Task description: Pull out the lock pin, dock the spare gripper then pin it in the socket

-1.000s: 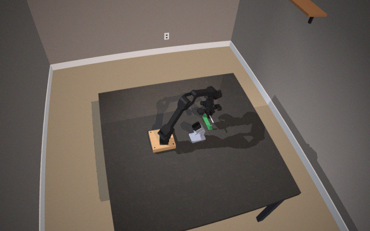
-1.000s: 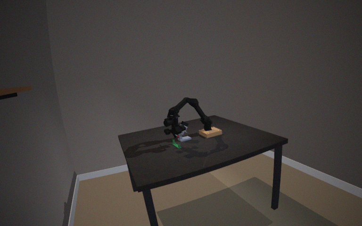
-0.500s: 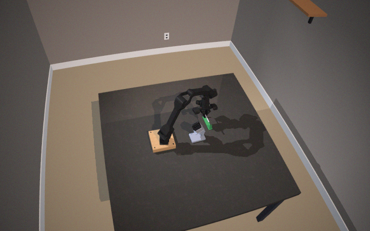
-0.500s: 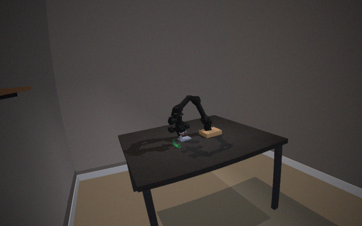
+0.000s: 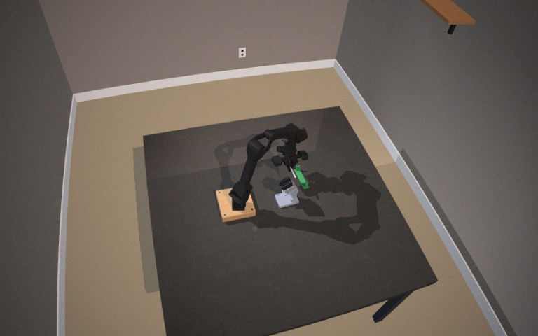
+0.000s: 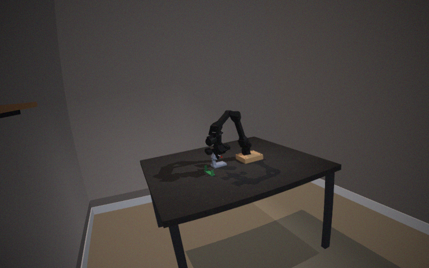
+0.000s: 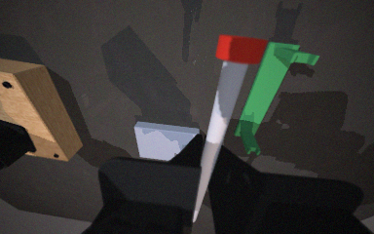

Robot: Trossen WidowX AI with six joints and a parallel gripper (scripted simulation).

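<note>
Right now my gripper tip is 1 cm past the grey mount, 11 cm to the left of it and 4 cm above it. Round my gripper tip: green strip: 8 cm ahead, 2 cm to the left, 7 cm below; spare gripper: 2 cm behind, 12 cm to the right, 3 cm above.
</note>
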